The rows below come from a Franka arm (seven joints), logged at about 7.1 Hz.
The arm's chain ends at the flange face. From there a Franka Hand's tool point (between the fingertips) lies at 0.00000 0.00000 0.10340 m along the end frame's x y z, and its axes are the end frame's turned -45 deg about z.
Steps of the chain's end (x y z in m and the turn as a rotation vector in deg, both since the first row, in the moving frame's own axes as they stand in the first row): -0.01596 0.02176 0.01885 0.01 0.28 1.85; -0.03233 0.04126 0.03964 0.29 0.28 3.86; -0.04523 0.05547 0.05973 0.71 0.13 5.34; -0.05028 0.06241 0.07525 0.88 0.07 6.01; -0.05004 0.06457 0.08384 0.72 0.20 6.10; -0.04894 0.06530 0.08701 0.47 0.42 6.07; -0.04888 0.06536 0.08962 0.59 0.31 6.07; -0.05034 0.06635 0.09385 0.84 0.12 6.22; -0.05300 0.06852 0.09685 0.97 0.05 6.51; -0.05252 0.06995 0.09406 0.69 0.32 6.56
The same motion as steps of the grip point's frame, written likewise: -0.02631 0.00445 0.01885 -0.19 0.21 1.85; -0.05131 0.00633 0.03964 0.01 0.40 3.86; -0.07010 0.00655 0.05972 0.41 0.59 5.34; -0.07842 0.00761 0.07524 0.57 0.67 6.01; -0.07983 0.00967 0.08383 0.37 0.65 6.10; -0.07964 0.01156 0.08700 0.04 0.63 6.07; -0.07961 0.01136 0.08961 0.20 0.64 6.07; -0.08124 0.01047 0.09384 0.51 0.68 6.22; -0.08456 0.00988 0.09684 0.65 0.72 6.51; -0.08529 0.01193 0.09405 0.26 0.71 6.56
